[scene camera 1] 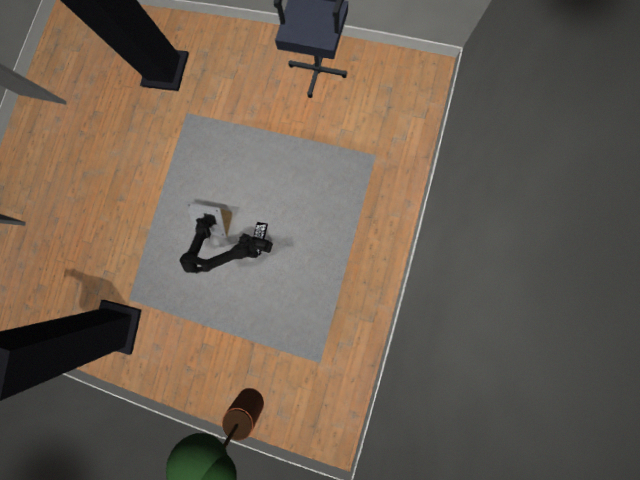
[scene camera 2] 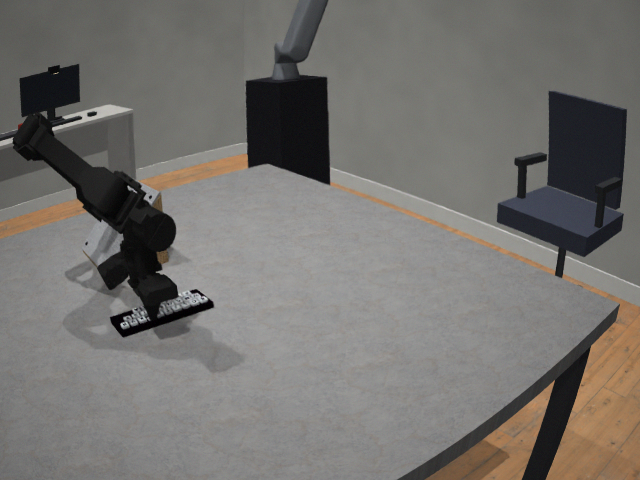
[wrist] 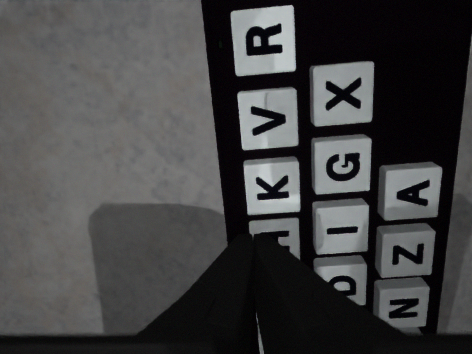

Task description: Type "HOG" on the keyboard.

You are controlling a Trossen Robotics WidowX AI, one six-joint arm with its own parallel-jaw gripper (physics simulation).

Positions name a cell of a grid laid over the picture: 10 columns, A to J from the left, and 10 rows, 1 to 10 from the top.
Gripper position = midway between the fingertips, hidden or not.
Observation:
I see my gripper (scene camera 2: C7).
My gripper also shows in the wrist view (wrist: F7).

